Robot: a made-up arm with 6 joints. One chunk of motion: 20 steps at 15 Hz.
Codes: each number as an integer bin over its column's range. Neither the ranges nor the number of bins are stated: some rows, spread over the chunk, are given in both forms.
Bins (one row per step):
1: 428 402 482 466 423 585
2: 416 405 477 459 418 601
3: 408 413 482 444 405 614
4: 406 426 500 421 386 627
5: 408 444 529 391 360 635
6: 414 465 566 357 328 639
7: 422 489 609 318 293 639
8: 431 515 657 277 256 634
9: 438 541 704 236 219 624
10: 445 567 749 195 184 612
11: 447 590 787 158 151 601
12: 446 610 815 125 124 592
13: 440 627 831 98 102 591
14: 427 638 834 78 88 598
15: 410 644 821 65 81 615
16: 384 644 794 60 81 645
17: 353 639 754 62 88 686
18: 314 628 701 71 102 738
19: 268 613 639 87 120 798
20: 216 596 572 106 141 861
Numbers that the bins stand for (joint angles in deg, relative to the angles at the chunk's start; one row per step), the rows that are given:
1: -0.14 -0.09 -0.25 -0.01 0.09 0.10
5: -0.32 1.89 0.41 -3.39 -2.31 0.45
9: -0.05 6.45 2.87 -10.37 -7.67 0.37
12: 0.02 9.70 4.42 -15.37 -11.28 0.15
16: -0.54 11.30 4.13 -18.30 -12.92 0.52
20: -2.05 9.04 1.02 -16.23 -10.64 2.03
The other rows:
2: -0.25 0.05 -0.32 -0.32 -0.10 0.21
3: -0.32 0.43 -0.25 -1.00 -0.59 0.30
4: -0.34 1.04 0.01 -2.04 -1.32 0.39
6: -0.27 2.88 0.93 -4.92 -3.52 0.48
7: -0.20 4.01 1.53 -6.68 -4.85 0.48
8: -0.12 5.23 2.21 -8.52 -6.26 0.44
10: 0.01 7.68 3.50 -12.22 -9.00 0.29
11: 0.03 8.76 4.03 -13.88 -10.26 0.21
13: -0.04 10.50 4.65 -16.59 -12.12 0.14
14: -0.15 11.02 4.69 -17.49 -12.65 0.19
15: -0.31 11.30 4.51 -18.07 -12.92 0.31
17: -0.82 11.06 3.57 -18.21 -12.65 0.81
18: -1.17 10.55 2.82 -17.80 -12.12 1.17
19: -1.59 9.84 1.95 -17.08 -11.44 1.59

